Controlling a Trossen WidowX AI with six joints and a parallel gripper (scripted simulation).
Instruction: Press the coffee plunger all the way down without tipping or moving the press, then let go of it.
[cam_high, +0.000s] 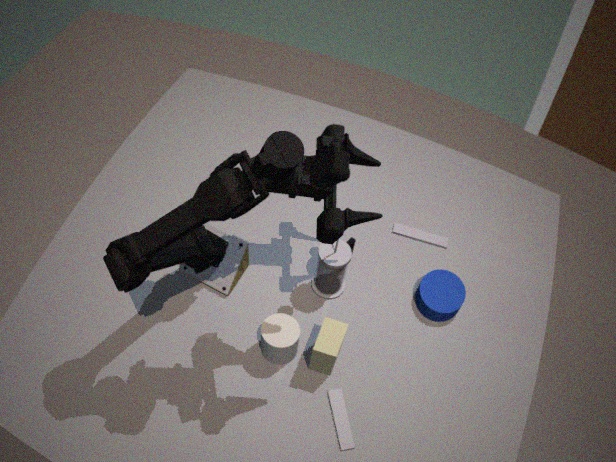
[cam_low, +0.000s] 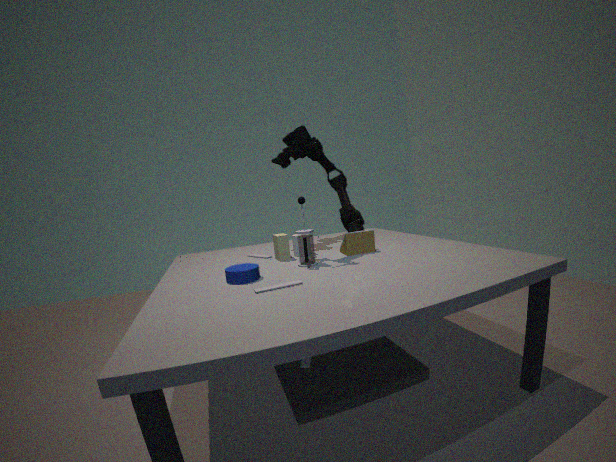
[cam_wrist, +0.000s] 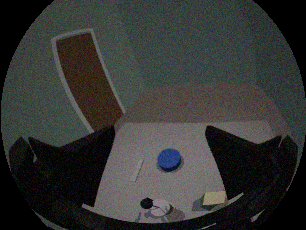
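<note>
The coffee press lies 70 mm behind my gripper tip, 70 mm to the left of it and 310 mm below it. Round my gripper tip: blue disc: 180 mm ahead, 150 mm to the left, 420 mm below.
</note>
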